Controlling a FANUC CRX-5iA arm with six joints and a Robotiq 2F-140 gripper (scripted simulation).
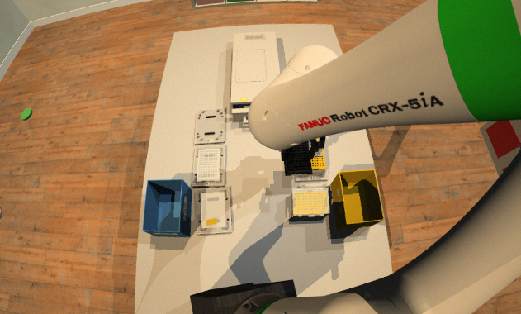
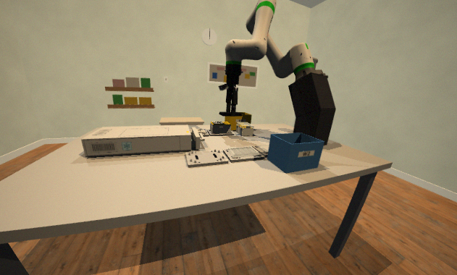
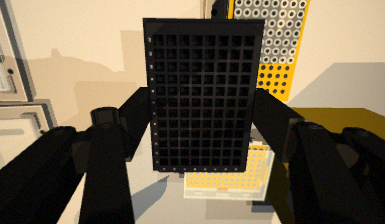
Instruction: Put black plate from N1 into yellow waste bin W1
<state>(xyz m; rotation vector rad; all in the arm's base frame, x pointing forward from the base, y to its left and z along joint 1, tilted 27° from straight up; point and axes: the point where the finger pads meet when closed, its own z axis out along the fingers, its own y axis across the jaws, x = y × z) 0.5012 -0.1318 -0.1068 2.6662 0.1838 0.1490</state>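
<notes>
My hand is 220 mm to the left of the yellow waste bin W1, 130 mm above it and 120 mm past it. Round my hand: white plate: 310 mm to the left, 150 mm below, 10 mm ahead; yellow rack: 110 mm below, 70 mm to the right, 40 mm ahead; black plate: 20 mm below.
</notes>
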